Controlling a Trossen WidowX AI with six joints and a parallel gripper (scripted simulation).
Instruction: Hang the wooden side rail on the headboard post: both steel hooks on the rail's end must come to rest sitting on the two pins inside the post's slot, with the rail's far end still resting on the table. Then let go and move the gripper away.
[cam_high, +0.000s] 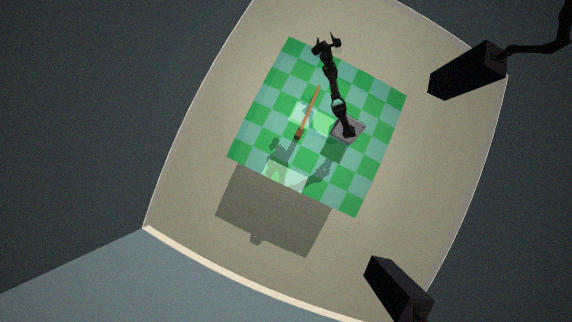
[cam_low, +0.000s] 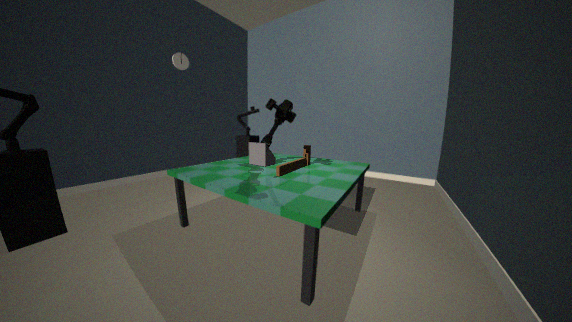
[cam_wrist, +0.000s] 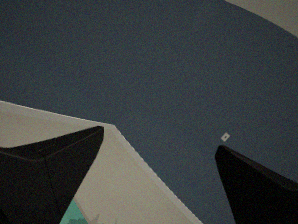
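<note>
Now: gripper tip 620 mm to the right of the headboard post, 360 mm above it and 40 mm past it.
</note>
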